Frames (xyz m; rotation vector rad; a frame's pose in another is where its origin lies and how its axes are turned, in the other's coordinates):
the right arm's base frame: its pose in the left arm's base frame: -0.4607 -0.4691 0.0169 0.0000 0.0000 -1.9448
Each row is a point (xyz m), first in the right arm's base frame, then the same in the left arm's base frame.
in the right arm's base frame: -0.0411 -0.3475 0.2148
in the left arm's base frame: -0.7692 -0.3039 0.2317
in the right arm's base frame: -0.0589 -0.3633 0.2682
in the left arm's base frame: -0.7774 -0.2815 0.2851
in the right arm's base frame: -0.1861 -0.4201 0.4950
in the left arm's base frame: -0.7838 -0.1424 0.5119
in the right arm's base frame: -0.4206 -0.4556 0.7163
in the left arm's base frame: -0.7311 0.0889 0.7332
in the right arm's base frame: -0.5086 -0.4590 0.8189
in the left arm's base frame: -0.7022 0.1720 0.8358
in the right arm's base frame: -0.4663 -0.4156 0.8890
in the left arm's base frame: -0.6772 0.1168 0.9059
